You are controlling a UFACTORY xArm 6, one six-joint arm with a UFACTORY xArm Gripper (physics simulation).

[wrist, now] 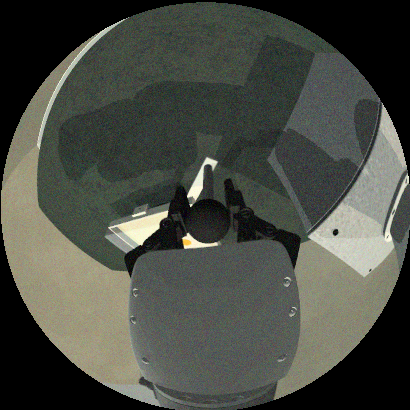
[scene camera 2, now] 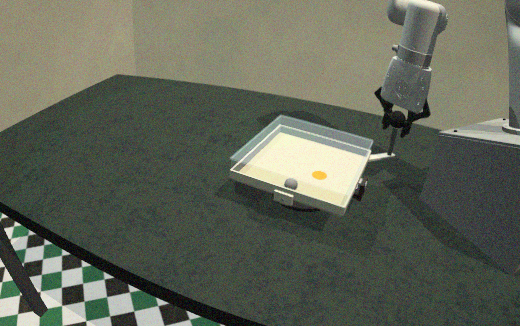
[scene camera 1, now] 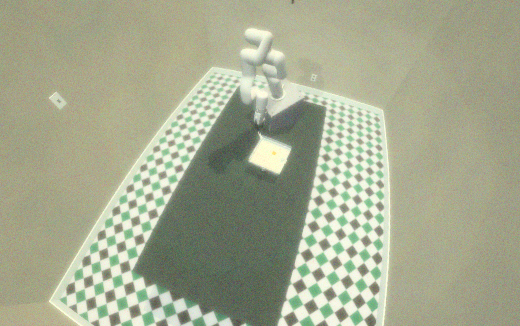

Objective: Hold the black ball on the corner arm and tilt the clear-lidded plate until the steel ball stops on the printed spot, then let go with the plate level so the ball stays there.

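Note:
The clear-lidded plate (scene camera 1: 265,162) (scene camera 2: 295,150) (wrist: 142,231) stands raised above the dark table; its exact tilt is hard to tell. The orange printed spot (scene camera 1: 274,153) (scene camera 2: 319,175) (wrist: 187,242) is on its pale floor. In scene camera 2 the grey steel ball (scene camera 2: 291,184) is off the spot, to its left and close to the near wall. It cannot be made out in the wrist view. The white corner arm (scene camera 2: 381,156) (wrist: 201,180) carries a dark post with the black ball (scene camera 2: 397,119) (wrist: 208,220). My gripper (scene camera 1: 259,125) (scene camera 2: 396,128) (wrist: 205,192) is shut on the black ball.
The grey robot base block (scene camera 1: 287,112) (scene camera 2: 470,185) (wrist: 325,130) stands beside the gripper, past the arm's corner. A small white tab (scene camera 2: 283,197) is on the plate's near side and a dark knob (scene camera 2: 361,189) on its right side. The table's near edge (scene camera 2: 125,276) crosses the lower left.

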